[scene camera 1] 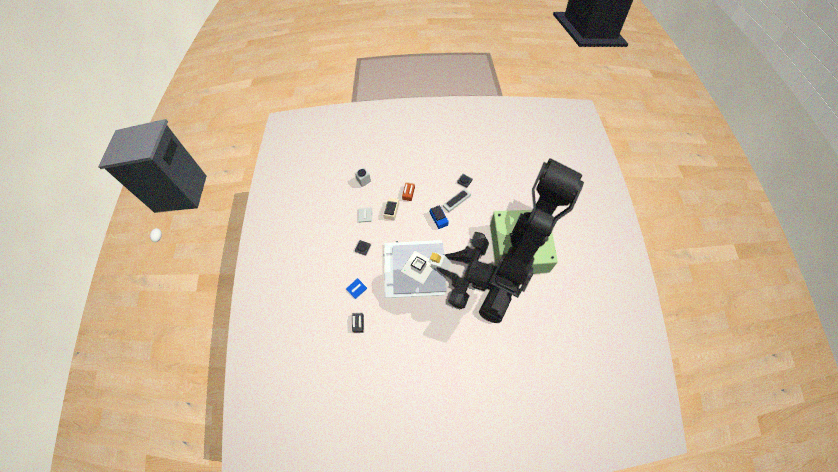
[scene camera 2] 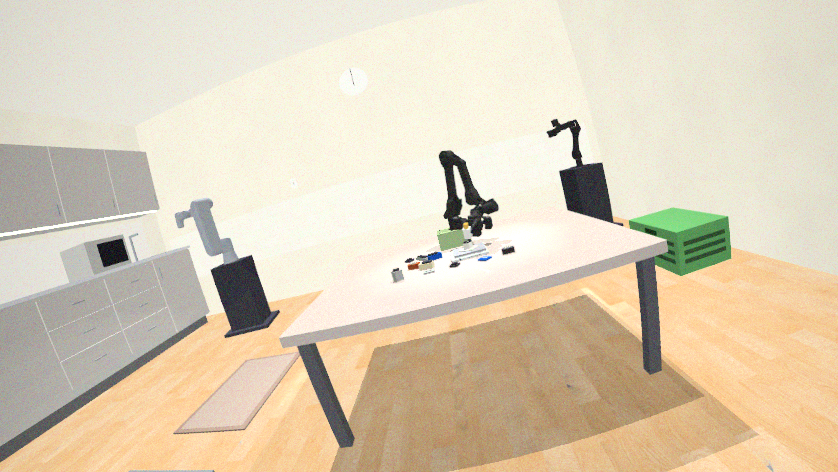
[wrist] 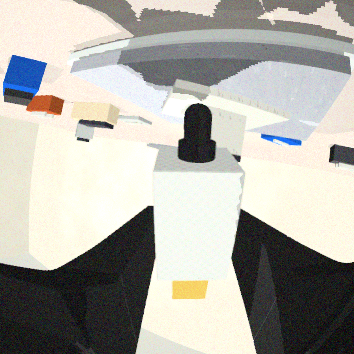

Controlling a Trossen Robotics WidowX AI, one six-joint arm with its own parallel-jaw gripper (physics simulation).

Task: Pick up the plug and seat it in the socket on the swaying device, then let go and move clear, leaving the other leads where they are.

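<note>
The plug [scene camera 1: 435, 257] [scene camera 2: 467, 233] [wrist: 195, 225] has a white block body, a yellow end and a black tip. My gripper [scene camera 1: 440, 262] [scene camera 2: 468, 232] [wrist: 192, 214] is shut on the plug's white body, one finger on each side. The plug is upright, yellow end up and black tip down, above the device's near-arm side. The device [scene camera 1: 387, 284] [wrist: 200, 35] is a white tray with a bluish top and a tilted white square plate [scene camera 1: 418, 277]. The black-rimmed socket [scene camera 1: 418, 263] on that plate is beside the plug in scene camera 1. The plug partly hides the plate in the wrist view.
A green box [scene camera 1: 545, 262] [scene camera 2: 450, 239] stands under the arm. Blue [scene camera 1: 438, 217], orange [scene camera 1: 408, 191] and beige [scene camera 1: 390, 209] blocks lie behind the device. A grey block [scene camera 1: 362, 177], a flat blue piece [scene camera 1: 356, 288] and a black block [scene camera 1: 357, 323] lie left of it.
</note>
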